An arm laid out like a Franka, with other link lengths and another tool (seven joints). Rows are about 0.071 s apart.
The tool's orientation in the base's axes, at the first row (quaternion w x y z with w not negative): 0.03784 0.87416 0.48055 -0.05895
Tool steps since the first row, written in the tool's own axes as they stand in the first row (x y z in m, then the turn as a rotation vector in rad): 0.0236 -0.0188 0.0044 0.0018 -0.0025 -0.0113; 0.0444 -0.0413 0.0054 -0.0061 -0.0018 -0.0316; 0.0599 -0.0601 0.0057 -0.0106 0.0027 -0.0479; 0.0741 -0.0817 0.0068 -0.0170 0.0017 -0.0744; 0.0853 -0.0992 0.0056 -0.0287 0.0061 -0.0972; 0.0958 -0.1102 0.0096 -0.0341 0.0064 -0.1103; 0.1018 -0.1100 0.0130 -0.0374 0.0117 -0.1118; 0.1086 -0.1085 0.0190 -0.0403 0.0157 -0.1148; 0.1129 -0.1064 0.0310 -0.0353 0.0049 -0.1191
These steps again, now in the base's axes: -0.0036 0.0292 -0.0078 -0.0004 0.0042 0.0109; -0.0117 0.0585 -0.0119 -0.0027 -0.0003 0.0321; -0.0193 0.0815 -0.0146 -0.0002 -0.0044 0.0489; -0.0301 0.1048 -0.0178 -0.0026 -0.0060 0.0761; -0.0388 0.1237 -0.0184 -0.0036 -0.0153 0.1003; -0.0428 0.1379 -0.0239 -0.0054 -0.0184 0.1140; -0.0397 0.1424 -0.0281 -0.0025 -0.0238 0.1160; -0.0352 0.1465 -0.0350 -0.0005 -0.0280 0.1194; -0.0320 0.1475 -0.0474 -0.0067 -0.0175 0.1229
